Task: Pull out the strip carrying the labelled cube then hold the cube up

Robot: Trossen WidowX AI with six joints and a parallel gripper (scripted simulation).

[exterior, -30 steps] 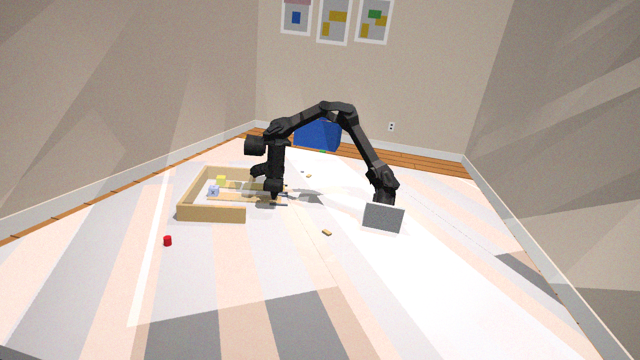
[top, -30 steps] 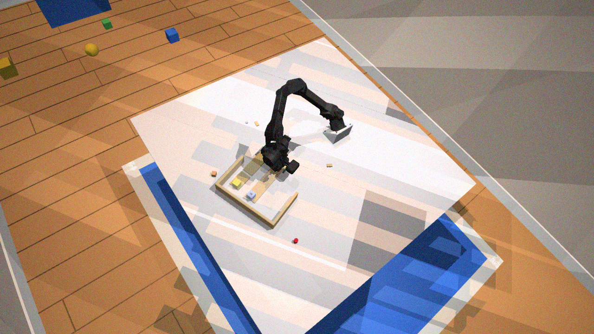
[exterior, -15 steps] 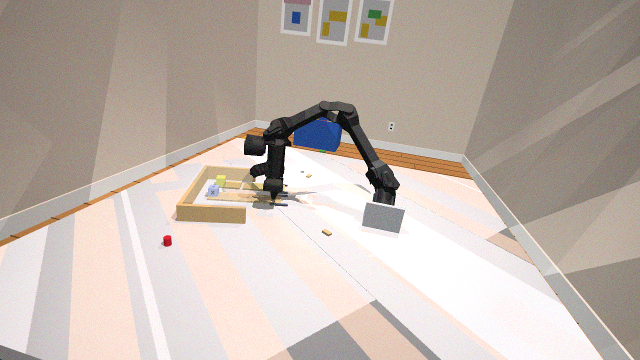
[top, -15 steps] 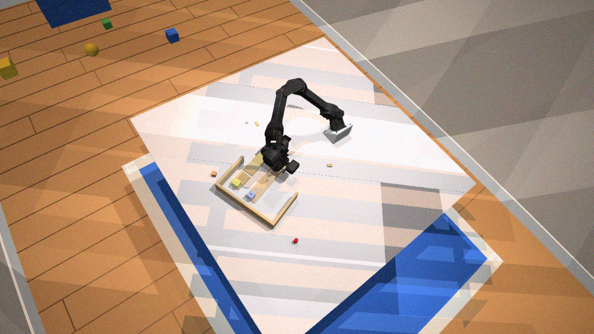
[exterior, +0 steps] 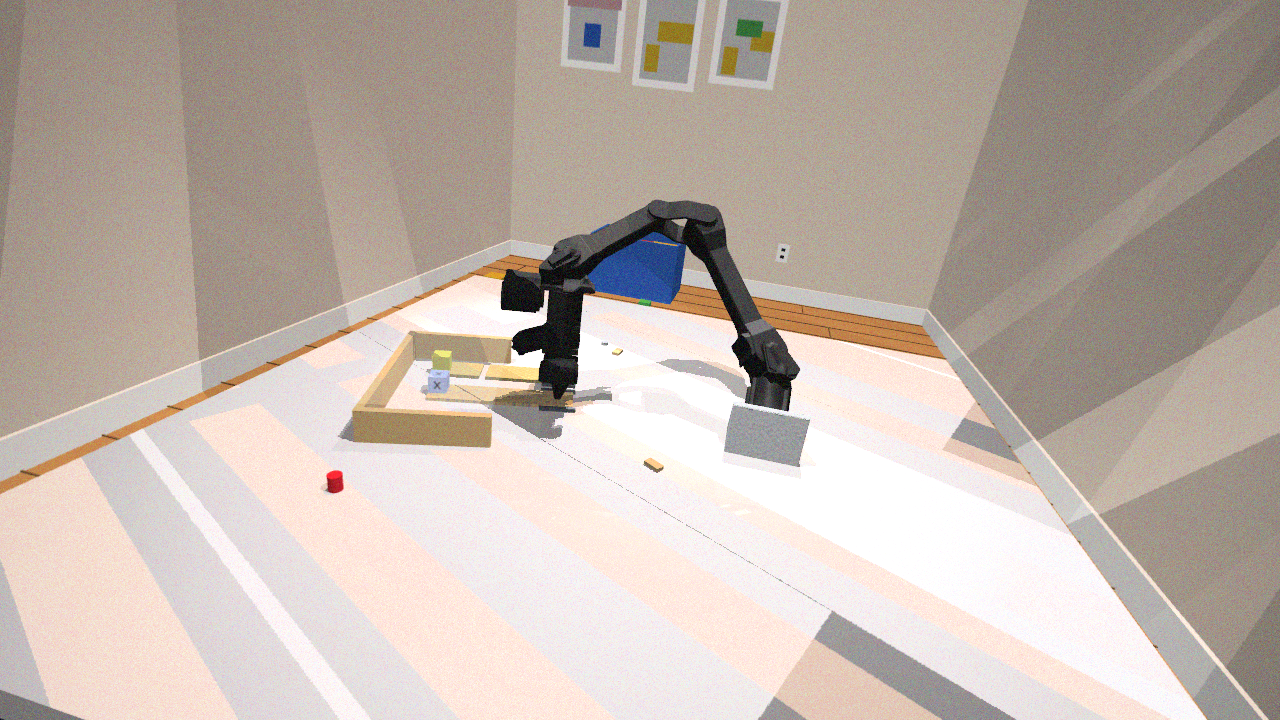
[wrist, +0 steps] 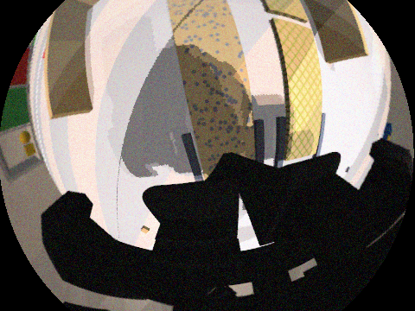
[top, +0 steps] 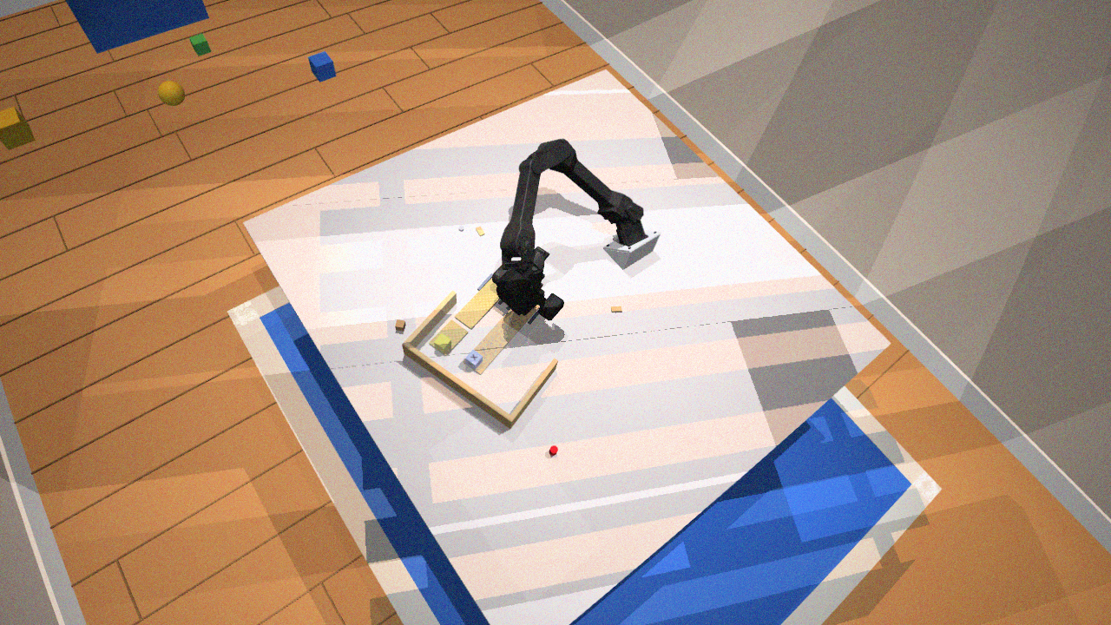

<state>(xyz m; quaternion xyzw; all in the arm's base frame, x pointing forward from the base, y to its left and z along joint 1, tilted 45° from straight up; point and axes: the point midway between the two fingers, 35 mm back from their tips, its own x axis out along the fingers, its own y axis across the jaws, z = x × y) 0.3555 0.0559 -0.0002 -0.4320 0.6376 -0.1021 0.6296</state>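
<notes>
My gripper tip is 9 cm short of the strip and 6 cm to the left of it. Also, from my gripper tip: red cylinder 37 cm to the left, 12 cm ahead, 1 cm above.
</notes>
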